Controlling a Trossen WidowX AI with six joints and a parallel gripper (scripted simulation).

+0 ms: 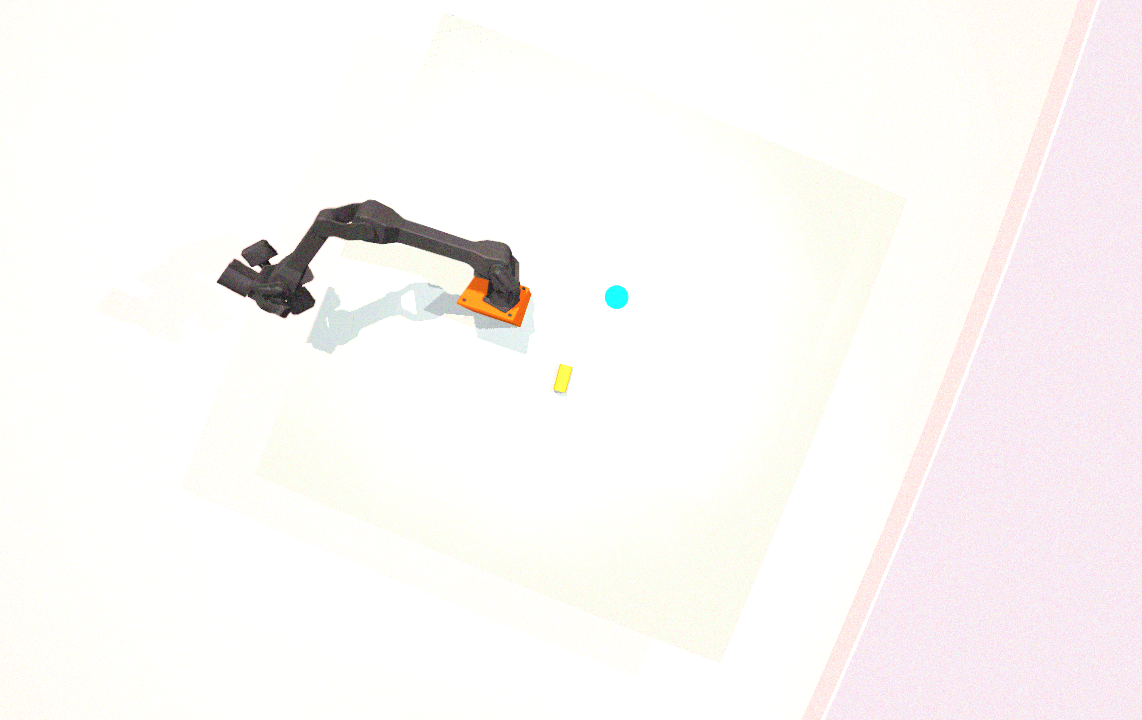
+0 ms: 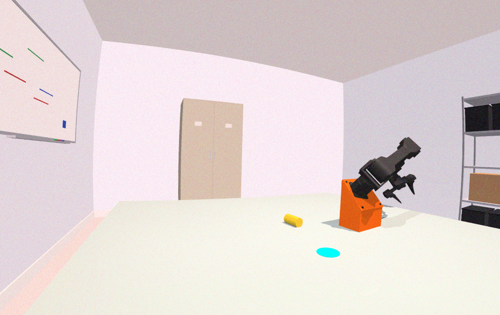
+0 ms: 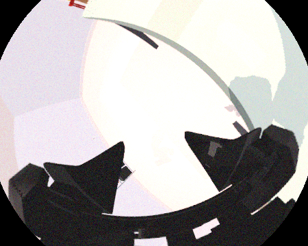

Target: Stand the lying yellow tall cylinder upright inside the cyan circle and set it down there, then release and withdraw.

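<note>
My gripper tip is now 740 mm short of the yellow cylinder, 90 mm to the right of it and 20 mm above it. Round my gripper tip: cyan circle (760 mm ahead, 340 mm to the left, 30 mm below).
</note>
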